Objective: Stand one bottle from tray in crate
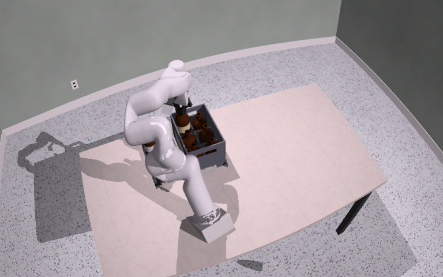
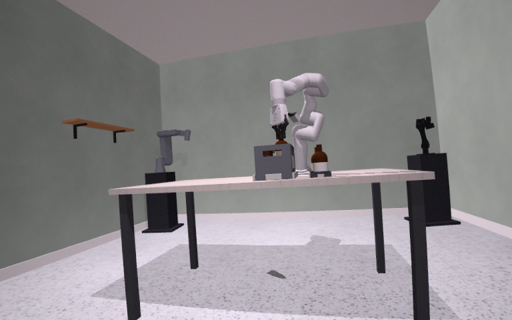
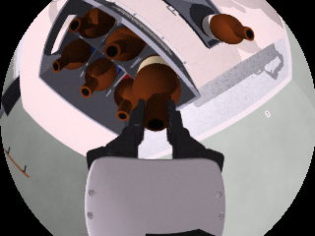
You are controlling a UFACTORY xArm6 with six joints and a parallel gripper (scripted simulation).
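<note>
My gripper is now 140 mm above the grey crate, 90 mm past it and 30 mm to the left of it. From my hand the other things lie so: tray (210 mm below, 190 mm to the left, 60 mm behind).
</note>
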